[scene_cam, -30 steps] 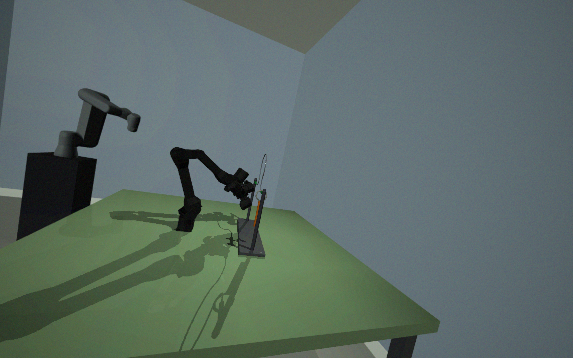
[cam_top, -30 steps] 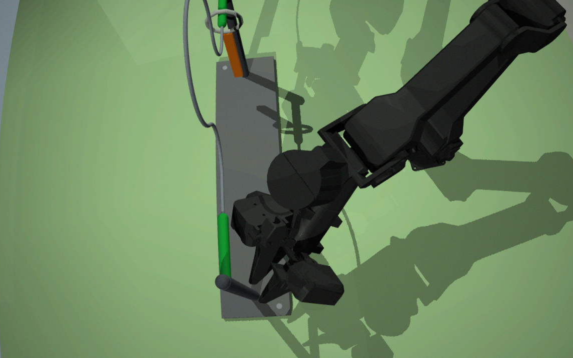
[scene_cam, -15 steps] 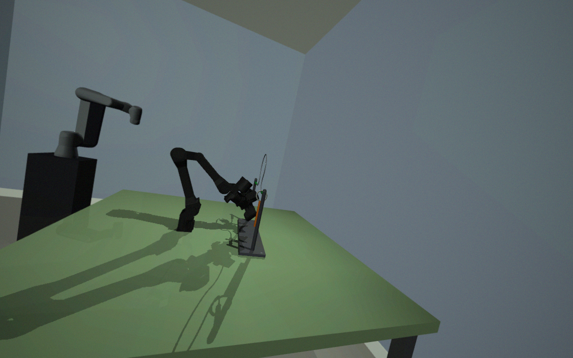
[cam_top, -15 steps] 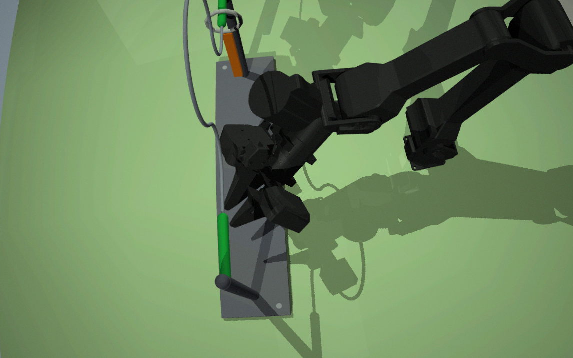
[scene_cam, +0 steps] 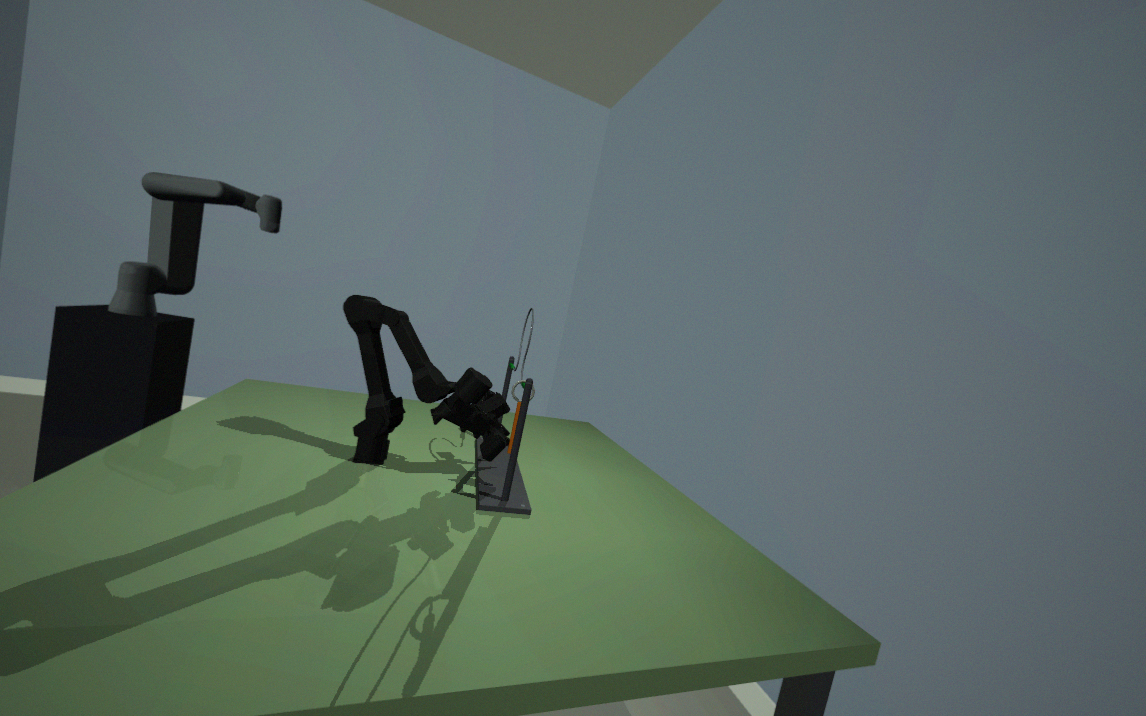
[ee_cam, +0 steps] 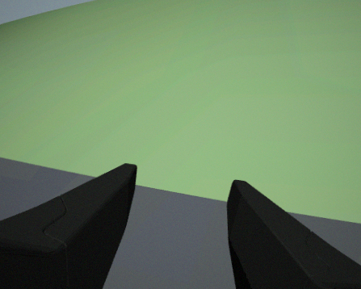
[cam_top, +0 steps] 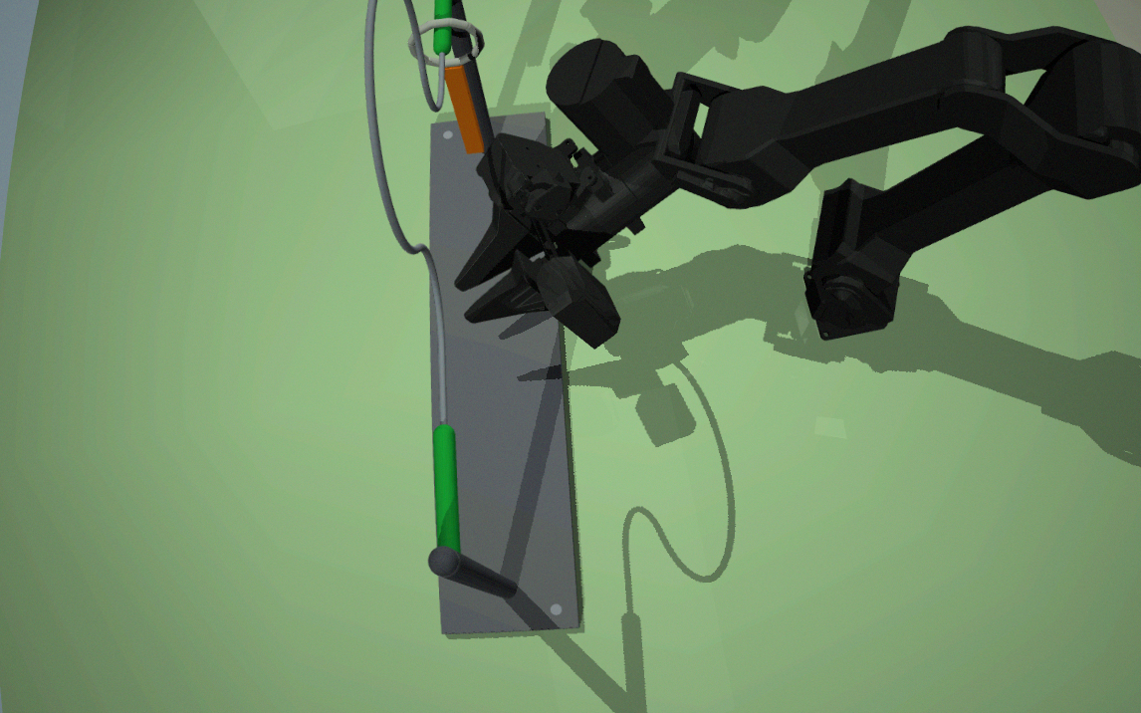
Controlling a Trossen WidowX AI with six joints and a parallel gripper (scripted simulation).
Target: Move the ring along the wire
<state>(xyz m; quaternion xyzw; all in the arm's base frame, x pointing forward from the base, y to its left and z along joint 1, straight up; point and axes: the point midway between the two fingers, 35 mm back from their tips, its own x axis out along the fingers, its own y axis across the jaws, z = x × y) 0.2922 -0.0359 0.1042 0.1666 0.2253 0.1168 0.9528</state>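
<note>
The ring with orange handle lies 30 mm behind my gripper tip, 130 mm to the right of it and 110 mm above it.
</note>
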